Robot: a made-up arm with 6 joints. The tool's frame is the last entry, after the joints. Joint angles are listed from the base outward.
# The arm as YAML. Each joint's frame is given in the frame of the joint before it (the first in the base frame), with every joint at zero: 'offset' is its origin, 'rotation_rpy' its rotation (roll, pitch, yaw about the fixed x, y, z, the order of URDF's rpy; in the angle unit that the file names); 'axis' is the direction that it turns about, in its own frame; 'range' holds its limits. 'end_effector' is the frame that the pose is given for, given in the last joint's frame.
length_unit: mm
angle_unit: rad
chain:
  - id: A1
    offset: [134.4, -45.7, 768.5]
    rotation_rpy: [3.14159, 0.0, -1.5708]
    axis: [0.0, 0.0, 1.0]
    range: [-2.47, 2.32]
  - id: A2
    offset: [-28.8, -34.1, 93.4]
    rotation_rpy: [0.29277, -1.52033, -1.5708]
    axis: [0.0, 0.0, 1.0]
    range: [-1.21, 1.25]
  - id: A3
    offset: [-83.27, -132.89, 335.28]
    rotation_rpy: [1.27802, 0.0, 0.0]
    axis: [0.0, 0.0, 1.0]
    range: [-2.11, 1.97]
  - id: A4
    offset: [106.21, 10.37, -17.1]
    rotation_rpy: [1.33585, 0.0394, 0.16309]
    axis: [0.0, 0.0, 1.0]
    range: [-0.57, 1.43]
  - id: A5
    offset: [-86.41, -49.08, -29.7]
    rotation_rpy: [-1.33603, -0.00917, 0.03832]
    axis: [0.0, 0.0, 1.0]
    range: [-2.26, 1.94]
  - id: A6
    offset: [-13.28, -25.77, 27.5]
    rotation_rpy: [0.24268, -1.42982, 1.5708]
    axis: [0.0, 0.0, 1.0]
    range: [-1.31, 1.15]
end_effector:
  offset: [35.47, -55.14, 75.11]
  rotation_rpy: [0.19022, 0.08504, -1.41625]
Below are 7 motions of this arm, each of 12 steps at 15 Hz.
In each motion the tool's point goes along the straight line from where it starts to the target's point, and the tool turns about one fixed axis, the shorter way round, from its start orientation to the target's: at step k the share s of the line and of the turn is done. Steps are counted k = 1, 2, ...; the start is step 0. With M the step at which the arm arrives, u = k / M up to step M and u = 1 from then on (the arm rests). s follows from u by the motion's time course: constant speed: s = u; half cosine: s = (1 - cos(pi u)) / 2; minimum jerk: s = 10 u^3 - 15 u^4 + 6 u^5.
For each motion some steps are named. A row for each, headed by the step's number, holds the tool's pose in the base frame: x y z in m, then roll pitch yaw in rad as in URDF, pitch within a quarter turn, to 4 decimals.
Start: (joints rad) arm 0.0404 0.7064 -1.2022 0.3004 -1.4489 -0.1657
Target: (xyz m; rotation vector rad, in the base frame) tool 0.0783 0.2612 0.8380 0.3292 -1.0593 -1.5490
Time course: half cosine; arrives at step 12
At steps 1, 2, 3, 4, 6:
1: -0.0794 0.2498 0.7396 -0.3909 -0.2430 0.2601
2: -0.0714 0.2504 0.7446 -0.3568 -0.3072 0.1779
3: -0.0586 0.2513 0.7526 -0.2895 -0.4028 0.0384
4: -0.0420 0.2525 0.7630 -0.1756 -0.5116 -0.1634
6: -0.0019 0.2554 0.7880 0.2177 -0.6604 -0.7523

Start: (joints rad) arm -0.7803 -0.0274 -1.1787 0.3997 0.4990 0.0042
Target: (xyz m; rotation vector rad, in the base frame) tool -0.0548 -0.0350 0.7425 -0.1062 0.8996 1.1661
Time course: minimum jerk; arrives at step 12
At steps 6, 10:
6: -0.1020 -0.0025 0.7349 0.6833 0.9839 1.6860
10: -0.0582 -0.0327 0.7420 0.5131 0.7378 1.4526

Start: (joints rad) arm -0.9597 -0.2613 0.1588 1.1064 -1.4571 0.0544
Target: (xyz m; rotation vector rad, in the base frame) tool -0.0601 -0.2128 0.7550 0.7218 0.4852 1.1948
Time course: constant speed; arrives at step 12
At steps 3, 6, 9, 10, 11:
3: -0.0532 -0.1513 0.7141 1.3994 0.2115 1.5772
6: -0.0555 -0.1718 0.7277 1.1941 0.1521 1.4538
9: -0.0578 -0.1923 0.7414 0.9993 0.0697 1.3460
10: -0.0586 -0.1991 0.7459 0.9366 0.0379 1.3140
11: -0.0593 -0.2060 0.7505 0.8751 0.0042 1.2840

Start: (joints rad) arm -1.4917 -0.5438 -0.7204 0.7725 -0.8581 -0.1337
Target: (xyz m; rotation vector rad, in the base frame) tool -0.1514 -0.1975 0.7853 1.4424 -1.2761 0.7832
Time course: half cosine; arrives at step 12
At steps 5, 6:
5: -0.0481 -0.2017 0.7984 0.7614 -0.6397 1.6981
6: -0.0693 -0.2008 0.7957 0.7545 -0.8575 1.4767

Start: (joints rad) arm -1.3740 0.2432 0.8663 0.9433 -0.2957 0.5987
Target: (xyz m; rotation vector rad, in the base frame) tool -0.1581 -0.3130 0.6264 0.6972 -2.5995 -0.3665
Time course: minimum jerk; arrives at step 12
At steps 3, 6, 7, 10, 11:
3: -0.1085 -0.2396 0.6234 2.8704 -0.0292 3.0483
6: -0.1304 -0.2721 0.6247 2.8484 -0.1733 -2.9418
7: -0.1389 -0.2846 0.6252 2.8283 -0.2263 -2.8255
10: -0.1561 -0.3101 0.6263 2.7675 -0.3247 -2.5808
11: -0.1578 -0.3126 0.6264 2.7601 -0.3335 -2.5562

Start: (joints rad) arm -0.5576 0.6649 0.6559 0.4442 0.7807 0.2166
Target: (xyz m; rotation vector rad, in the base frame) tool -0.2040 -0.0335 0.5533 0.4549 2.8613 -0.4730
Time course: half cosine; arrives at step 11
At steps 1, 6, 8, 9, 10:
1: -0.2596 -0.0049 0.5849 -2.5998 -0.2836 2.8443
6: -0.2284 -0.0210 0.5671 -2.7413 0.0167 2.8716
8: -0.2138 -0.0285 0.5589 -2.8051 0.1571 2.8699
9: -0.2085 -0.0312 0.5559 -2.8288 0.2081 2.8670
10: -0.2052 -0.0329 0.5540 -2.8440 0.2404 2.8644

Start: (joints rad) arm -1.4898 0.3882 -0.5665 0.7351 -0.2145 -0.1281
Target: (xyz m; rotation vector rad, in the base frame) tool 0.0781 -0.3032 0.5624 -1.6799 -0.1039 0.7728
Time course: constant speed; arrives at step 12
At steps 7, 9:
7: 0.0026 -0.2443 0.6029 -1.4202 1.0292 0.4886
9: 0.0328 -0.2679 0.5867 -1.5145 0.7942 0.4924

